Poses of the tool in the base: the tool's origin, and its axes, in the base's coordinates. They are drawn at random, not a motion.
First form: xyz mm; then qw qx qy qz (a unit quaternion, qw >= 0).
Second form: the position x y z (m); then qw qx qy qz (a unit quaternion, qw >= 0). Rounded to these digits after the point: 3 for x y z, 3 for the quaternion.
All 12 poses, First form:
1: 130, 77, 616, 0.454, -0.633, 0.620, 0.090
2: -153, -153, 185, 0.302, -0.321, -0.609, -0.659
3: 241, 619, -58, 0.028, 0.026, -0.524, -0.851
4: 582, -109, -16, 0.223, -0.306, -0.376, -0.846
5: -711, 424, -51, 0.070, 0.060, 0.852, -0.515
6: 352, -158, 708, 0.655, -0.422, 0.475, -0.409
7: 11, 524, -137, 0.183, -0.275, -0.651, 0.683
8: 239, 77, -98, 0.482, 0.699, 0.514, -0.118
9: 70, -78, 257, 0.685, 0.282, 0.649, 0.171
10: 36, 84, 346, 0.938, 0.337, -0.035, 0.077
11: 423, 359, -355, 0.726, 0.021, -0.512, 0.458
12: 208, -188, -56, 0.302, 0.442, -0.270, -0.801
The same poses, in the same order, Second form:
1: 0.130, 0.077, 0.616, 0.454, -0.633, 0.620, 0.090
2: -0.153, -0.153, 0.185, 0.302, -0.321, -0.609, -0.659
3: 0.241, 0.619, -0.058, 0.028, 0.026, -0.524, -0.851
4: 0.582, -0.109, -0.016, 0.223, -0.306, -0.376, -0.846
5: -0.711, 0.424, -0.051, 0.070, 0.060, 0.852, -0.515
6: 0.352, -0.158, 0.708, 0.655, -0.422, 0.475, -0.409
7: 0.011, 0.524, -0.137, 0.183, -0.275, -0.651, 0.683
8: 0.239, 0.077, -0.098, 0.482, 0.699, 0.514, -0.118
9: 0.070, -0.078, 0.257, 0.685, 0.282, 0.649, 0.171
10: 0.036, 0.084, 0.346, 0.938, 0.337, -0.035, 0.077
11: 0.423, 0.359, -0.355, 0.726, 0.021, -0.512, 0.458
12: 0.208, -0.188, -0.056, 0.302, 0.442, -0.270, -0.801
